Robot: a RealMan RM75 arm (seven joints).
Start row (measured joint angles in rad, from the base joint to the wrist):
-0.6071, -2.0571, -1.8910, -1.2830, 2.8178, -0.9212, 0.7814
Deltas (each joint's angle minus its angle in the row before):
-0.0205, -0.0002, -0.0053, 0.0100, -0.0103, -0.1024, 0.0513
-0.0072, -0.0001, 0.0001, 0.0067, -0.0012, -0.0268, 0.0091
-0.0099, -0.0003, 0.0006, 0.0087, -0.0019, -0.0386, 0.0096
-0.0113, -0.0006, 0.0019, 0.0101, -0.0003, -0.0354, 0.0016
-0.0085, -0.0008, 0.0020, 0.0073, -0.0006, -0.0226, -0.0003
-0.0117, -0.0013, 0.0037, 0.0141, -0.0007, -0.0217, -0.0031
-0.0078, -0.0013, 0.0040, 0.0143, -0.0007, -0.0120, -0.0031
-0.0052, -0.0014, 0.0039, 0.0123, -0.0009, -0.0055, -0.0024
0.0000, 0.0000, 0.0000, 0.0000, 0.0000, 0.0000, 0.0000
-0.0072, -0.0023, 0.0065, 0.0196, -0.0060, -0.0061, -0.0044
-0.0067, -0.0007, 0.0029, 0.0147, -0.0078, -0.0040, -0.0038
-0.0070, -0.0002, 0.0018, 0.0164, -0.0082, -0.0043, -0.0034
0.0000, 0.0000, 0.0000, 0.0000, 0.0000, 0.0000, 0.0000
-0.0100, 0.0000, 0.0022, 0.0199, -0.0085, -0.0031, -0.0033
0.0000, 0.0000, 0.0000, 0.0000, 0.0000, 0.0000, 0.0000
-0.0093, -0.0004, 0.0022, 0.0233, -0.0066, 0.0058, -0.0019
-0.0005, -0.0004, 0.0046, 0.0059, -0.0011, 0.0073, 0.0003
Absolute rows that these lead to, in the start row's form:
-0.6276, -2.0573, -1.8963, -1.2730, 2.8075, -1.0236, 0.8327
-0.6348, -2.0574, -1.8962, -1.2663, 2.8063, -1.0504, 0.8418
-0.6447, -2.0577, -1.8956, -1.2576, 2.8044, -1.0890, 0.8514
-0.6560, -2.0583, -1.8937, -1.2475, 2.8041, -1.1244, 0.8530
-0.6645, -2.0591, -1.8917, -1.2402, 2.8035, -1.1470, 0.8527
-0.6762, -2.0604, -1.8880, -1.2261, 2.8028, -1.1687, 0.8496
-0.6840, -2.0617, -1.8840, -1.2118, 2.8021, -1.1807, 0.8465
-0.6892, -2.0631, -1.8801, -1.1995, 2.8012, -1.1862, 0.8441
-0.6892, -2.0631, -1.8801, -1.1995, 2.8012, -1.1862, 0.8441
-0.6964, -2.0654, -1.8736, -1.1799, 2.7952, -1.1923, 0.8397
-0.7031, -2.0661, -1.8707, -1.1652, 2.7874, -1.1963, 0.8359
-0.7101, -2.0663, -1.8689, -1.1488, 2.7792, -1.2006, 0.8325
-0.7101, -2.0663, -1.8689, -1.1488, 2.7792, -1.2006, 0.8325
-0.7201, -2.0663, -1.8667, -1.1289, 2.7707, -1.2037, 0.8292
-0.7201, -2.0663, -1.8667, -1.1289, 2.7707, -1.2037, 0.8292
-0.7294, -2.0667, -1.8645, -1.1056, 2.7641, -1.1979, 0.8273
-0.7299, -2.0671, -1.8599, -1.0997, 2.7630, -1.1906, 0.8276

